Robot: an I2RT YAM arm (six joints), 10 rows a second.
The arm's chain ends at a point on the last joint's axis. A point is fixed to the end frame.
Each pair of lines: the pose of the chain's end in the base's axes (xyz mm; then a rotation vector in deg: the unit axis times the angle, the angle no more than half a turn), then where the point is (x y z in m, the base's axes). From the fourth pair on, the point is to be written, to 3 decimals.
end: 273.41, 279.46, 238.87, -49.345, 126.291, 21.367
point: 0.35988 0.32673 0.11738
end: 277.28, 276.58, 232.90, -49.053, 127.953, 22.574
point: 0.35980 0.32429 0.10886
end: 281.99, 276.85, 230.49, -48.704, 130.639, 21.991
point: 0.36044 0.32082 0.10249
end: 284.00, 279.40, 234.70, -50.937, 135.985, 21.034
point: 0.351 0.317 0.098
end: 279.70, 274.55, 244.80, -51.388, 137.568, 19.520
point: 0.345 0.308 0.106
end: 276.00, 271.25, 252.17, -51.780, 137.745, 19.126
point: 0.341 0.303 0.113
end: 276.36, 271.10, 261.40, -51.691, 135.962, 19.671
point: 0.344 0.306 0.125
